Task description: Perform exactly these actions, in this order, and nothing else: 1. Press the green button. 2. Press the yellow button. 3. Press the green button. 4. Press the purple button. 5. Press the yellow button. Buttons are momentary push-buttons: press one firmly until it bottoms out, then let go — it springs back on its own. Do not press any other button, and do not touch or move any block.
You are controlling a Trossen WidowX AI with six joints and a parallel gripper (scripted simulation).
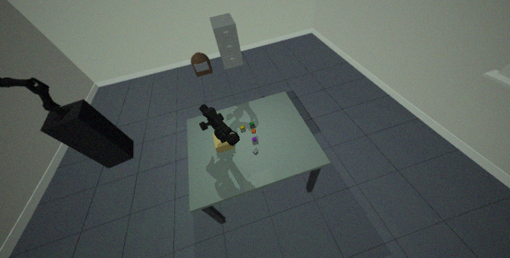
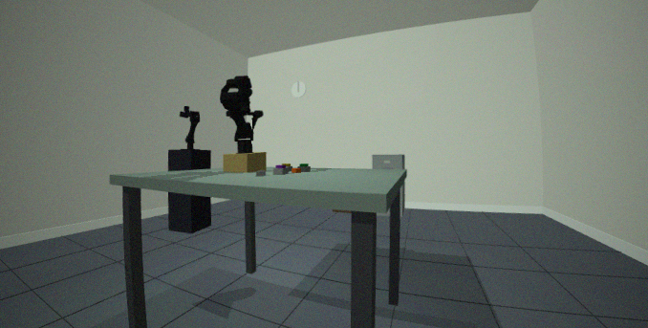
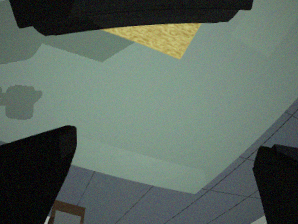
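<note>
My gripper tip is now 330 mm short of the green button, 10 mm to the left of it and 190 mm above it. Round my gripper tip: purple button 280 mm ahead, 180 mm to the right, 190 mm below; then orange block 320 mm ahead, 70 mm to the right, 220 mm below; then yellow button 240 mm ahead, 190 mm below.
</note>
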